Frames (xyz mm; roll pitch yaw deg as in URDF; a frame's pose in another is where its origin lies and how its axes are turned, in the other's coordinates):
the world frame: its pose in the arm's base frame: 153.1 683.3 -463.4 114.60 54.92 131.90
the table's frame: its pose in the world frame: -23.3 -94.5 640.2 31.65 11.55 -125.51
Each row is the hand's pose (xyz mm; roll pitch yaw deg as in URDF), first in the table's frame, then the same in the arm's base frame.
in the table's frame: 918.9 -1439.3 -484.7 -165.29 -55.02 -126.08
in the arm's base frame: 5.5 -134.4 645.6 -43.31 -41.66 43.53
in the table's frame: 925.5 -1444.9 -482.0 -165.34 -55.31 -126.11
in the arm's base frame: 7.4 -140.2 652.4 -43.18 -41.49 43.21
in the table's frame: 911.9 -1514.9 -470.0 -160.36 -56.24 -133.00
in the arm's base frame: -7.2 -122.2 720.9 -44.77 -37.65 44.58
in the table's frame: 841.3 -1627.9 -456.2 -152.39 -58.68 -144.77
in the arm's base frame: -45.0 -46.9 825.1 -46.71 -30.88 44.53
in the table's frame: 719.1 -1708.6 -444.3 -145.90 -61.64 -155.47
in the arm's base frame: -83.5 77.5 893.1 -48.54 -25.08 42.46
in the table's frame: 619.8 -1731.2 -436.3 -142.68 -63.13 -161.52
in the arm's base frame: -102.1 176.9 907.4 -50.14 -22.15 41.11
